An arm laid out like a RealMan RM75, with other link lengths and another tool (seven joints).
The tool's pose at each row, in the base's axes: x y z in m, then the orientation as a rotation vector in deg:
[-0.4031, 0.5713, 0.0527, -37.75, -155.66, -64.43]
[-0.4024, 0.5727, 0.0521, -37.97, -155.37, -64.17]
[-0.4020, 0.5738, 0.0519, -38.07, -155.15, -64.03]
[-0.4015, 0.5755, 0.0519, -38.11, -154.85, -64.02]
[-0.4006, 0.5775, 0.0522, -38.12, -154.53, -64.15]
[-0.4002, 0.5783, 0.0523, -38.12, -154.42, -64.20]
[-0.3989, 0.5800, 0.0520, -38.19, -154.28, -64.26]
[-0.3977, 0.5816, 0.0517, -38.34, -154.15, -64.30]
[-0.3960, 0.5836, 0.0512, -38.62, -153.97, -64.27]
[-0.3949, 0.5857, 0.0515, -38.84, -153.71, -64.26]
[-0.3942, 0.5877, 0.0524, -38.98, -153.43, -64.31]
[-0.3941, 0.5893, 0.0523, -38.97, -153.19, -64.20]
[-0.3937, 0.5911, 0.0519, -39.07, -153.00, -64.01]
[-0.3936, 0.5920, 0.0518, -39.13, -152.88, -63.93]
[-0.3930, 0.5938, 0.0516, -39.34, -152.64, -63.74]
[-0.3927, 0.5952, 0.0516, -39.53, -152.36, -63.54]
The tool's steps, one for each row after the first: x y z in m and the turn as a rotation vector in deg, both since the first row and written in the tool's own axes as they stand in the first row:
[-0.0003, 0.0008, 0.0014, 0.14, 0.19, 0.30]
[-0.0003, 0.0015, 0.0024, 0.21, 0.35, 0.47]
[-0.0002, 0.0028, 0.0036, 0.20, 0.58, 0.64]
[-0.0002, 0.0047, 0.0048, 0.09, 0.81, 0.77]
[-0.0003, 0.0054, 0.0053, 0.05, 0.90, 0.81]
[-0.0010, 0.0069, 0.0068, -0.01, 0.97, 0.90]
[-0.0016, 0.0082, 0.0082, -0.05, 1.00, 1.04]
[-0.0025, 0.0099, 0.0100, -0.07, 1.03, 1.27]
[-0.0027, 0.0119, 0.0113, -0.10, 1.15, 1.51]
[-0.0024, 0.0140, 0.0121, -0.16, 1.31, 1.71]
[-0.0020, 0.0150, 0.0133, -0.10, 1.53, 1.83]
[-0.0018, 0.0160, 0.0148, 0.00, 1.67, 2.01]
[-0.0016, 0.0166, 0.0155, 0.05, 1.75, 2.11]
[-0.0016, 0.0179, 0.0170, 0.14, 1.89, 2.37]
[-0.0014, 0.0189, 0.0180, 0.24, 2.07, 2.64]

